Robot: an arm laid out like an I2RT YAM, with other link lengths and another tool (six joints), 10 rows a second.
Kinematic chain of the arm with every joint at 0, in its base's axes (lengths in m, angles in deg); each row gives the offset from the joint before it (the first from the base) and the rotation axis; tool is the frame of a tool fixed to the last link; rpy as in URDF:
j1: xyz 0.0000 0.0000 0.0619 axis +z
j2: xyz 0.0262 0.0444 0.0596 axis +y
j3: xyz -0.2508 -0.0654 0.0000 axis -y
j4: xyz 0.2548 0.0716 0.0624 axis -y
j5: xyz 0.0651 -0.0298 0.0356 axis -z
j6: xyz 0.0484 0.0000 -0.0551 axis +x
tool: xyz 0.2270 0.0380 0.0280 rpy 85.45 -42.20 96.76
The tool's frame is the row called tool.
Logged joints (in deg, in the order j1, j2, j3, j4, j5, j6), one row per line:
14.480 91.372 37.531 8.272 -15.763 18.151
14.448 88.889 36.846 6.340 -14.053 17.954
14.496 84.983 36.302 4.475 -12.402 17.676
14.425 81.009 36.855 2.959 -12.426 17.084
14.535 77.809 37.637 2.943 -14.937 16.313
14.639 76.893 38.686 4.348 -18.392 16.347
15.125 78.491 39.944 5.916 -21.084 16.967
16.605 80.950 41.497 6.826 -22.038 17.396
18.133 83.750 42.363 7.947 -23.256 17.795
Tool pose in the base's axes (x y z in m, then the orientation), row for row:
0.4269 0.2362 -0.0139 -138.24 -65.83 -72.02
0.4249 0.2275 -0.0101 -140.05 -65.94 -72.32
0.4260 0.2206 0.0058 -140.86 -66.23 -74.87
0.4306 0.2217 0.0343 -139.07 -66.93 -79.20
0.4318 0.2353 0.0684 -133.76 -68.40 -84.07
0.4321 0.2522 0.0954 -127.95 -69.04 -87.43
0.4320 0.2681 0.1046 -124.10 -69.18 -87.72
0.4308 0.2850 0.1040 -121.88 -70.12 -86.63
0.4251 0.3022 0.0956 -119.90 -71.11 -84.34
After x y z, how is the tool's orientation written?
As a rotation vector, in degrees.
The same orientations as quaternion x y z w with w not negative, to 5 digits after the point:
-0.81337 -0.38733 -0.42375 0.09405
-0.81708 -0.38471 -0.42193 0.07970
-0.81388 -0.38267 -0.43259 0.06346
-0.80038 -0.38520 -0.45582 0.05693
-0.77515 -0.39638 -0.48719 0.06839
-0.75112 -0.40529 -0.51325 0.09018
-0.73842 -0.41163 -0.52195 0.11340
-0.73179 -0.42101 -0.52014 0.12918
-0.72775 -0.43161 -0.51192 0.14842

